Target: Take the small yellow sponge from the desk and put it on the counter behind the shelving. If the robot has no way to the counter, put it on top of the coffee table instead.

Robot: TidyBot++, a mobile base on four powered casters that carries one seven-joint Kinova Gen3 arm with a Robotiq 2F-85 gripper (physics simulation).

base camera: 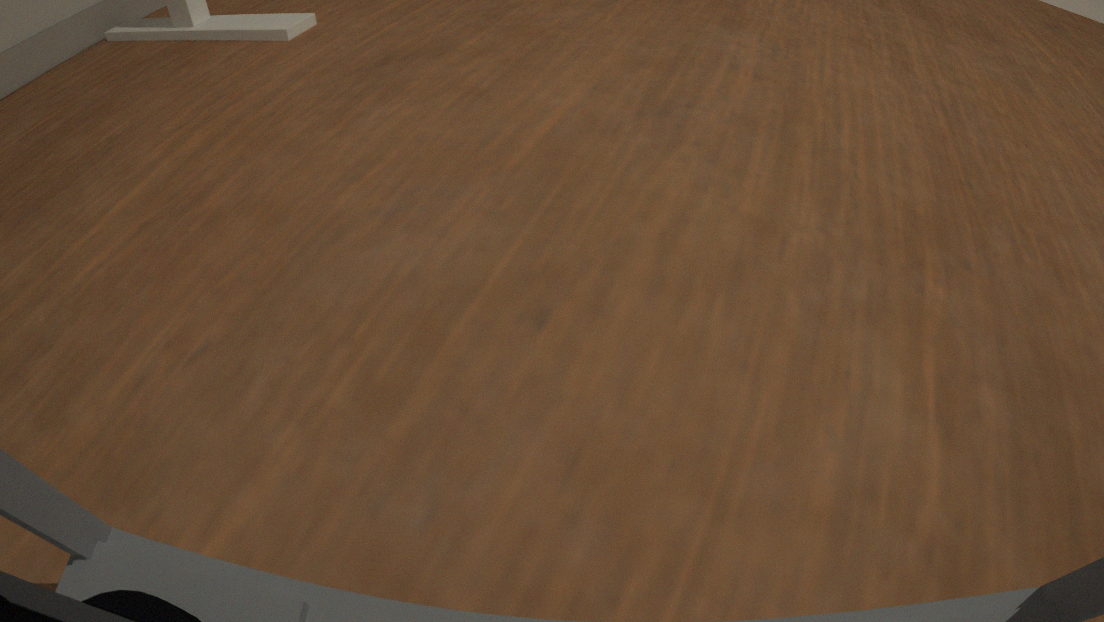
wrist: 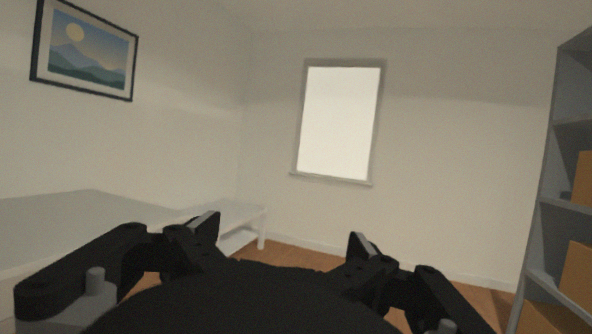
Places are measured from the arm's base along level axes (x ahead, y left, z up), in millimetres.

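Where they show: gripper, between the fingertips: (wrist: 283, 236).
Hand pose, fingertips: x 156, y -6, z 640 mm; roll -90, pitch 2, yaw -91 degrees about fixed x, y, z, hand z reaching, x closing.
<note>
After its pixels a point has its place.
My gripper (wrist: 283, 236) {x 156, y -6, z 641 mm} is open and empty in the lower part of the wrist view, facing across the room. The small yellow sponge does not show in either view. A wide pale grey top (wrist: 75, 220) {x 889, y 821, z 324 mm} runs along the left wall in the wrist view; I cannot tell whether it is the desk or the counter. A low white table (wrist: 240, 210) {x 2307, y 437, z 53 mm} with a lower shelf stands beyond it near the corner, partly behind the left finger. Grey shelving (wrist: 567, 205) {x 1107, y -1442, z 578 mm} stands at the right edge.
Brown boxes (wrist: 580, 275) {x 960, y -1412, z 271 mm} sit on the shelving. A framed picture (wrist: 90, 50) {x 1342, y 1209, z 1129 mm} hangs on the left wall, and a bright window (wrist: 338, 122) {x 2611, y -445, z 1030 mm} is in the far wall. In the base view a white foot with an upright (base camera: 231, 27) stands on the wood floor (base camera: 540, 231) {x 498, y 46, z -397 mm} at the upper left, near the wall.
</note>
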